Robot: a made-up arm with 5 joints.
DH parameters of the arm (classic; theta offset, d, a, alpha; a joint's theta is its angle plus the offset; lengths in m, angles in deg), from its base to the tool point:
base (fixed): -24.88 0 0.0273 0
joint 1: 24.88 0.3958 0.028 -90
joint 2: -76.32 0 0.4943 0
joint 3: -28.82 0 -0.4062 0
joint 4: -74.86 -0.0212 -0.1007 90
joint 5: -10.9 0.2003 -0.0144 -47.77
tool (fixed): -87.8 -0.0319 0 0
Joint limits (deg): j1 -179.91..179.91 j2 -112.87..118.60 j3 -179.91..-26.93 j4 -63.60..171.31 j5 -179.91..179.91
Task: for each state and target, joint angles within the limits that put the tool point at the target. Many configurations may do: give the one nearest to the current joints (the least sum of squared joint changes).
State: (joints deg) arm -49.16 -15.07 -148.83 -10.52 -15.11
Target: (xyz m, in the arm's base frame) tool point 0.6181 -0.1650 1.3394
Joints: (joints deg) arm -11.21 14.45 -138.37 1.62 -17.25
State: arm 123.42 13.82 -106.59 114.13 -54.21
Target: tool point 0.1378 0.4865 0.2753
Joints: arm 79.37 38.88 -66.11 119.57 -51.86
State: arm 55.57 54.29 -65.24 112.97 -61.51
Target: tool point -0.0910 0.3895 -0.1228
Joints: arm 107.93 79.35 -77.36 97.22 -64.25
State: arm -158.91 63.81 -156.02 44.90 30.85
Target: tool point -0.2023 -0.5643 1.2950
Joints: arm -107.66 26.74 -179.91 56.18 35.19
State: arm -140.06 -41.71 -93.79 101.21 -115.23
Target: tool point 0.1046 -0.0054 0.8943
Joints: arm -171.91 -72.56 -70.09 123.44 -120.42
